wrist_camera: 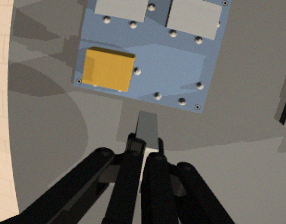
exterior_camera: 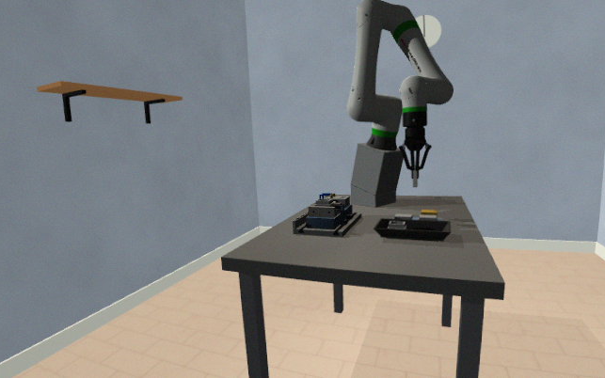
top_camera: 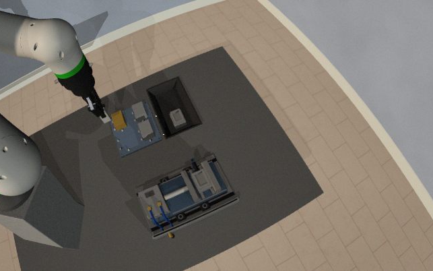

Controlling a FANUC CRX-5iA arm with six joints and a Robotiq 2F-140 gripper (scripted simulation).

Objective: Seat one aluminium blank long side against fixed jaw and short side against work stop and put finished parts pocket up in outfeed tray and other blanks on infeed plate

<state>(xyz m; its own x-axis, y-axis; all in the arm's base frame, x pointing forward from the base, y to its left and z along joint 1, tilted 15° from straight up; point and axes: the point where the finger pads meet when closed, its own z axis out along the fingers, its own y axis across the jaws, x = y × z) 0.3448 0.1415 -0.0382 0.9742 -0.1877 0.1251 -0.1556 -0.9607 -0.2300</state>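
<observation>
My hand is 14 cm above the brass blank, 5 cm to the right of it and 3 cm short of it. From my hand the other things lie so: white rod 33 cm to the right, 9 cm below, 7 cm ahead; vise 33 cm to the right, 13 cm below, 9 cm ahead.
</observation>
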